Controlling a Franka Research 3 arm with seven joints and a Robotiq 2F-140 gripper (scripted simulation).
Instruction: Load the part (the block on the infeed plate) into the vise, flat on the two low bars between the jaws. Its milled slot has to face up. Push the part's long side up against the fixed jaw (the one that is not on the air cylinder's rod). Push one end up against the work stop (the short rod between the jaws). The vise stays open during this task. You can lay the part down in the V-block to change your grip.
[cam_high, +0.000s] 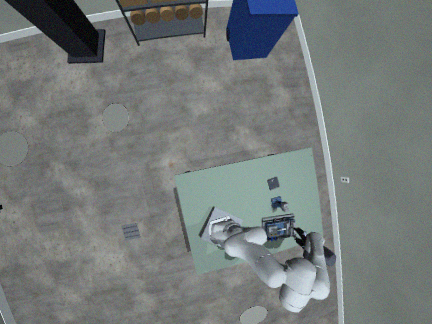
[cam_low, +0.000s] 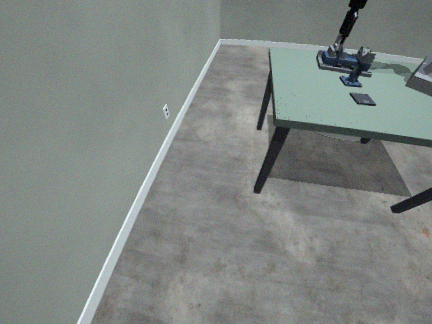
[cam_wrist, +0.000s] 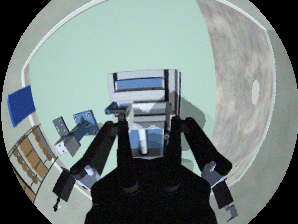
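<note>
My gripper is now 2 cm above the part. Also, from my hand: vise: 7 cm behind, 2 cm to the left, 8 cm below.
</note>
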